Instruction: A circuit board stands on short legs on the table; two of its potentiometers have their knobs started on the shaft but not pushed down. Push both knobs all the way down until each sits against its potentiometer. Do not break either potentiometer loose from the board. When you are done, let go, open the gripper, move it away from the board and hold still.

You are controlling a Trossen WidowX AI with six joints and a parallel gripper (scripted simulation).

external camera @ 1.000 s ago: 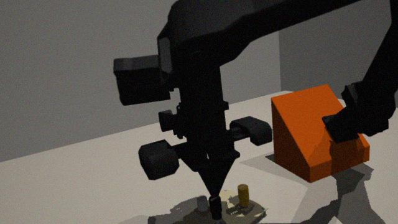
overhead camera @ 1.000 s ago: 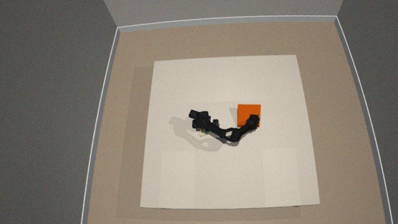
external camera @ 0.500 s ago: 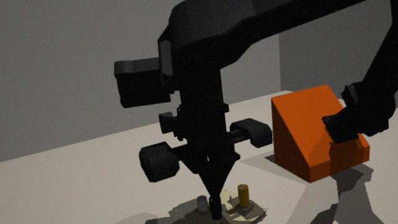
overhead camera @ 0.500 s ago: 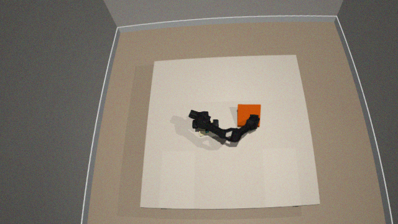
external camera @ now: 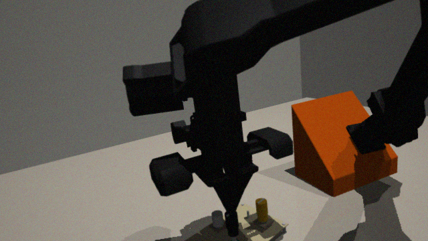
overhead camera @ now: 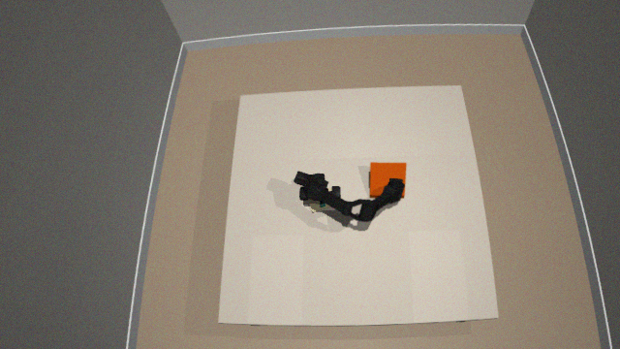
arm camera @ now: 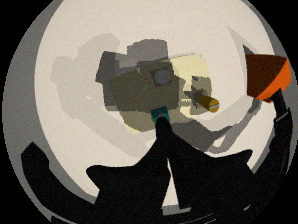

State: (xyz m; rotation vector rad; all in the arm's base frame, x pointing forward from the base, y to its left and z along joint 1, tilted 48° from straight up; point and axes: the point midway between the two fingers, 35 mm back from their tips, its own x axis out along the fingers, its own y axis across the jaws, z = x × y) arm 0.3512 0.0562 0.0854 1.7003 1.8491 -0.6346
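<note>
Now: gripper tip 10 mm above the black knob. Also, from my gripper tip: yellow knob: 60 mm behind, 30 mm to the right, 30 mm below.
</note>
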